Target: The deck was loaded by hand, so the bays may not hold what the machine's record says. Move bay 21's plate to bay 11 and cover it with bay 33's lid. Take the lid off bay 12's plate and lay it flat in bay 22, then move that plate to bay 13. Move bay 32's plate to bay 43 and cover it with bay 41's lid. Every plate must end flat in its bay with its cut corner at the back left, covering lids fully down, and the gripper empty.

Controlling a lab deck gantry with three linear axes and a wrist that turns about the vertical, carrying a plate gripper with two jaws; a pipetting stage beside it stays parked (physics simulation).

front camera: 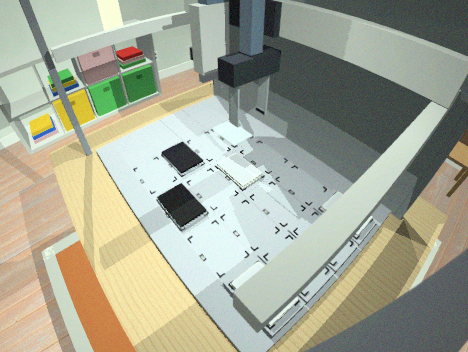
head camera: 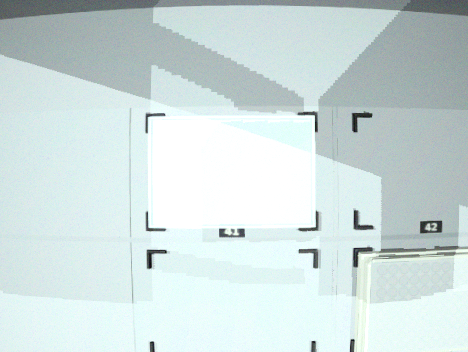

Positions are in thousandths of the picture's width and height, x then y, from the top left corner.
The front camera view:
gripper: 531, 337
dark lid: 384, 575
dark lid: 390, 447
bay 22: 463, 547
bay 33: 606, 592
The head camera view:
thin white lid: 505, 487
